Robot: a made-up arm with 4 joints. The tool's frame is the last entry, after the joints. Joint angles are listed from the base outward. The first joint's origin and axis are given. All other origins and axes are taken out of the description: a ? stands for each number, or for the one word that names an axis. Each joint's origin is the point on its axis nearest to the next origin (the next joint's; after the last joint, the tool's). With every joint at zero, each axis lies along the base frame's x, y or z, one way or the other. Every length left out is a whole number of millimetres.
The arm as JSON. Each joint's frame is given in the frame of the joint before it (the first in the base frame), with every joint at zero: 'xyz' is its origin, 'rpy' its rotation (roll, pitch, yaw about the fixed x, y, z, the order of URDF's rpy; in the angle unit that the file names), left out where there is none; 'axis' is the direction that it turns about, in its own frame. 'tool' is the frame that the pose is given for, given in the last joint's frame.
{
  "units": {
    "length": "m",
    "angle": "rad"
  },
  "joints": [
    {
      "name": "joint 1",
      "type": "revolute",
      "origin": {
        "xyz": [
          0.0,
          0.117,
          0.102
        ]
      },
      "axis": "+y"
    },
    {
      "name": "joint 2",
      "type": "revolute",
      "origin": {
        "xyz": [
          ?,
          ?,
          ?
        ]
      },
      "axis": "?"
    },
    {
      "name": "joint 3",
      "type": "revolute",
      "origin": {
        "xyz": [
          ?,
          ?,
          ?
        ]
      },
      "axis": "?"
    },
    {
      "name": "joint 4",
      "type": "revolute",
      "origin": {
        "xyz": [
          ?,
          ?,
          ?
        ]
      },
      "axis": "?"
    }
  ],
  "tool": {
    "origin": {
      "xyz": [
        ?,
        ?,
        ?
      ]
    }
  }
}
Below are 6 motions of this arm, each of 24 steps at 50 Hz.
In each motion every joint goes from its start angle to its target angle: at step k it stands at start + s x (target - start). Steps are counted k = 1, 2, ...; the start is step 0. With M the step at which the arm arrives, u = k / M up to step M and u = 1 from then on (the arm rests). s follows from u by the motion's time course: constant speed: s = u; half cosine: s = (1 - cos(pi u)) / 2; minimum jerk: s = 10 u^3 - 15 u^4 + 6 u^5.
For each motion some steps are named. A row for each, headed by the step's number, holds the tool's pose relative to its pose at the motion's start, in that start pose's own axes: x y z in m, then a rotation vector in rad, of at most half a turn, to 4 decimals.
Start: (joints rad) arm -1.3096 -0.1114 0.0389 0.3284
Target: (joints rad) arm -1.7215 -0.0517 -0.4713 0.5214
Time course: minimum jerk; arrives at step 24
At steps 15, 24:
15: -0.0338 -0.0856 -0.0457 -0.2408 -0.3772 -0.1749
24: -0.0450 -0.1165 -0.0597 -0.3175 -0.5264 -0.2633

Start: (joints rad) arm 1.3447 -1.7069 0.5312 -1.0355
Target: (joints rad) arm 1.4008 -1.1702 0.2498 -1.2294
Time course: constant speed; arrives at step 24
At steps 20, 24:
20: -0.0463 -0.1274 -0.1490 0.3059 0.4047 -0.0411
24: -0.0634 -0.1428 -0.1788 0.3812 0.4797 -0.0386

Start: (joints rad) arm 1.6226 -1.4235 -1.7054 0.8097
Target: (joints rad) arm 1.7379 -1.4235 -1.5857 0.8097
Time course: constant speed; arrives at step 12
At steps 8, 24:
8: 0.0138 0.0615 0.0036 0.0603 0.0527 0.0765
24: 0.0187 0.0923 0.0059 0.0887 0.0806 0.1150

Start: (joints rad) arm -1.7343 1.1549 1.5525 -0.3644
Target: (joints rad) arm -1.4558 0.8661 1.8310 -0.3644
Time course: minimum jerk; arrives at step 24
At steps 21, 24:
21: -0.0488 0.1240 0.0344 0.2565 -0.0965 0.0101
24: -0.0494 0.1261 0.0351 0.2607 -0.0981 0.0103

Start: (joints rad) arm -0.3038 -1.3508 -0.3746 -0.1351
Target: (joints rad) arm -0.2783 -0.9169 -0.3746 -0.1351
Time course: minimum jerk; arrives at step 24
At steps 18, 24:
18: 0.0548 0.0403 -0.1202 0.0516 0.3798 0.1507
24: 0.0576 0.0457 -0.1349 0.0576 0.4236 0.1681

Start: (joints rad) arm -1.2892 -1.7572 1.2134 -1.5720
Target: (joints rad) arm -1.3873 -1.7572 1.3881 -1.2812
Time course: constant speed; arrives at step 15
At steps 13, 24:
13: 0.0433 0.0477 0.0319 -0.0046 -0.1532 -0.1698
24: 0.0489 0.0556 0.0369 -0.0008 -0.1767 -0.1954

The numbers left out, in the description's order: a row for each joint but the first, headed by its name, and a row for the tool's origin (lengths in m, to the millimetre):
joint 2: xyz -0.378 0.0 0.02, axis +y
joint 3: xyz 0.207 0.0 0.332, axis +x
joint 4: xyz 0.0 0.058 -0.15, axis -z
tool: xyz 0.088 0.014 0.0

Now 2 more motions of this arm.
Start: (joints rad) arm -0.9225 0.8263 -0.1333 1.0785
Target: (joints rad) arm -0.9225 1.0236 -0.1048 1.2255
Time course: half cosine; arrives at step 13
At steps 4, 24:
4: 0.0019 0.0051 -0.0112 -0.0347 0.0248 -0.0262
24: 0.0060 0.0200 -0.0526 -0.1675 0.1057 -0.1231

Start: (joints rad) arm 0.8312 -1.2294 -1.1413 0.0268
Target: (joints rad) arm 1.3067 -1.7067 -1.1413 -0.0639
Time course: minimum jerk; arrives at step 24
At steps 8, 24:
8: 0.0365 -0.0056 0.0038 0.0000 -0.0002 0.0187
24: 0.1763 0.0040 0.0040 0.0000 -0.0007 0.0891

